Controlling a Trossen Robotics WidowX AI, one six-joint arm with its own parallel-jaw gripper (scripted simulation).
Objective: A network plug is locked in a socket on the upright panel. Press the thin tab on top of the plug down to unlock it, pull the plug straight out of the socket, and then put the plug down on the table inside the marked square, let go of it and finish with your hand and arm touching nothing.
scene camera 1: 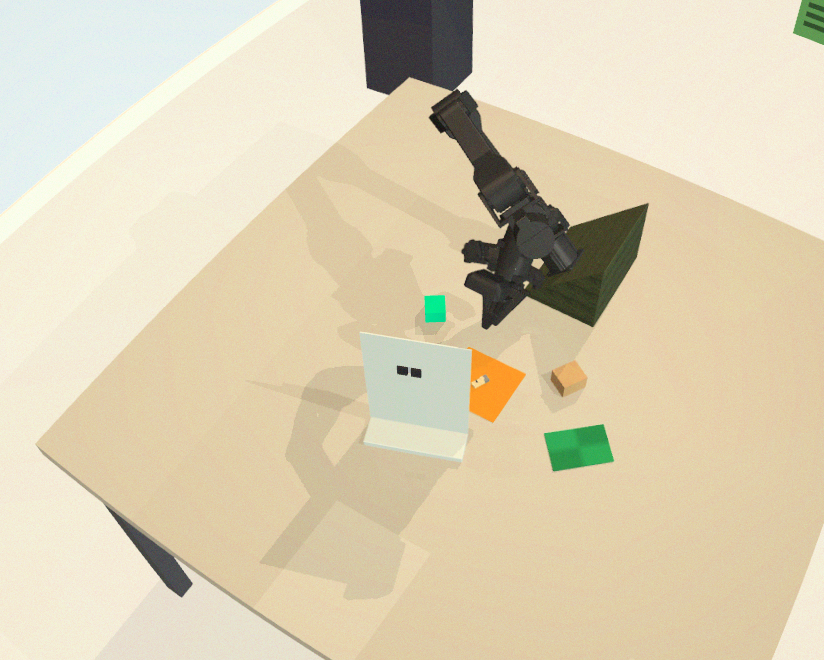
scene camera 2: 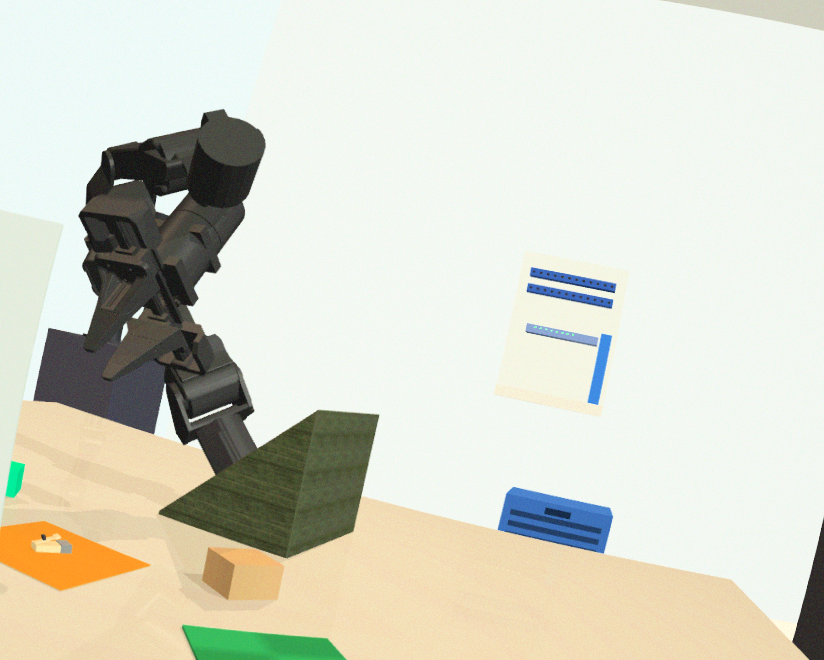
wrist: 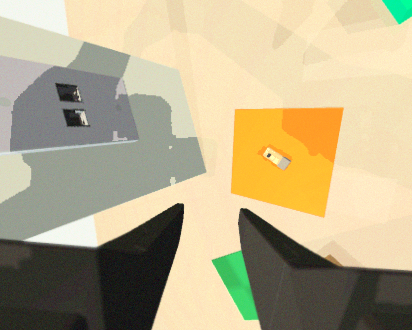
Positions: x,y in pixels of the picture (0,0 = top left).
Labels:
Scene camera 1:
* my gripper: 489,326
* flat green patch: 584,446
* upright panel: 418,392
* orange marked square: 487,401

